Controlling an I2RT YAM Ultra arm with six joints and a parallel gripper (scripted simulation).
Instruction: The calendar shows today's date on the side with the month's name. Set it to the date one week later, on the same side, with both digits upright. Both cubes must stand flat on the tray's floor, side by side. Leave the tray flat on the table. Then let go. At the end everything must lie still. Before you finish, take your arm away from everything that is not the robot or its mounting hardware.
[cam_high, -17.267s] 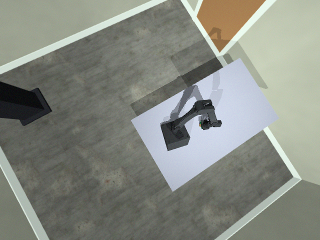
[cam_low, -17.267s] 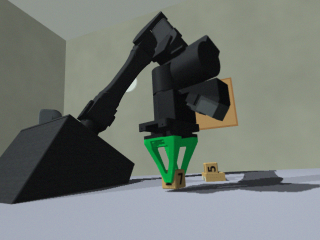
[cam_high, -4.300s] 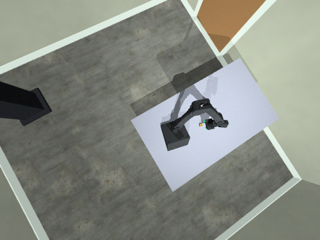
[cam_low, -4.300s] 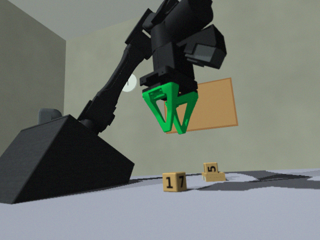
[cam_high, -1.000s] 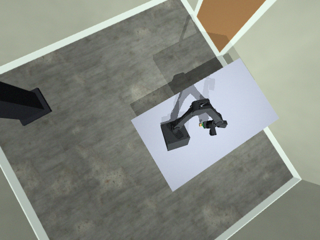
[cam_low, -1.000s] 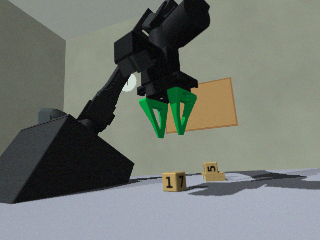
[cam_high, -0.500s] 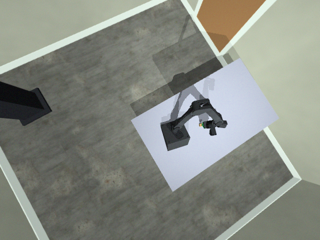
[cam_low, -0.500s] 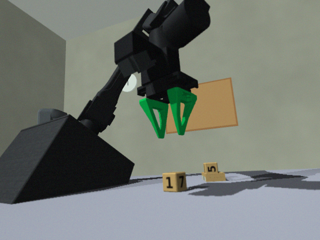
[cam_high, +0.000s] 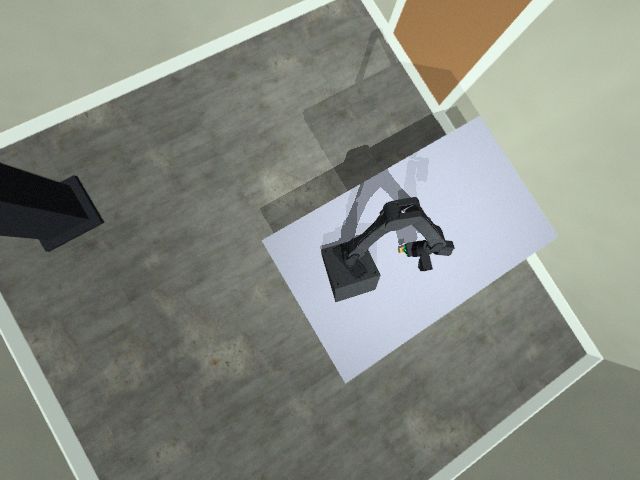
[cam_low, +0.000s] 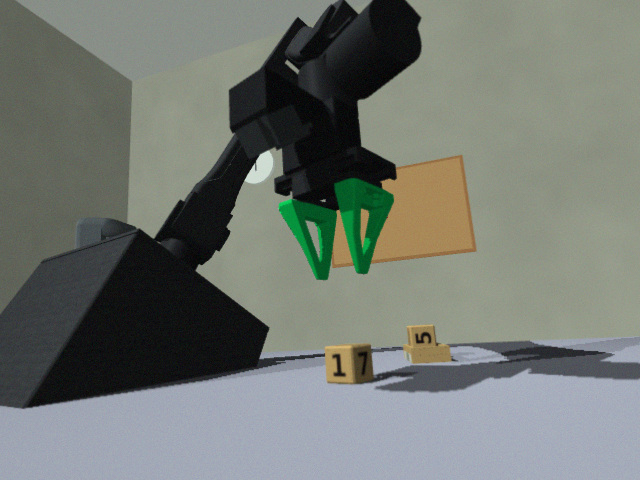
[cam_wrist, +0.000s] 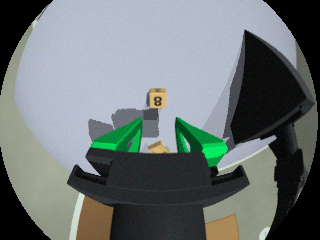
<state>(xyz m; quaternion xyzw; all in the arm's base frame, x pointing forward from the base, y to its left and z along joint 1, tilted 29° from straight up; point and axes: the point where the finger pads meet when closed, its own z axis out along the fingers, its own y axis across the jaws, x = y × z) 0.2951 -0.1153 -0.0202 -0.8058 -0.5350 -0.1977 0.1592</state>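
Now: hand 80 mm above the wooden cube. Round my hand: wooden tray 160 mm to the left, 90 mm below, 50 mm ahead.
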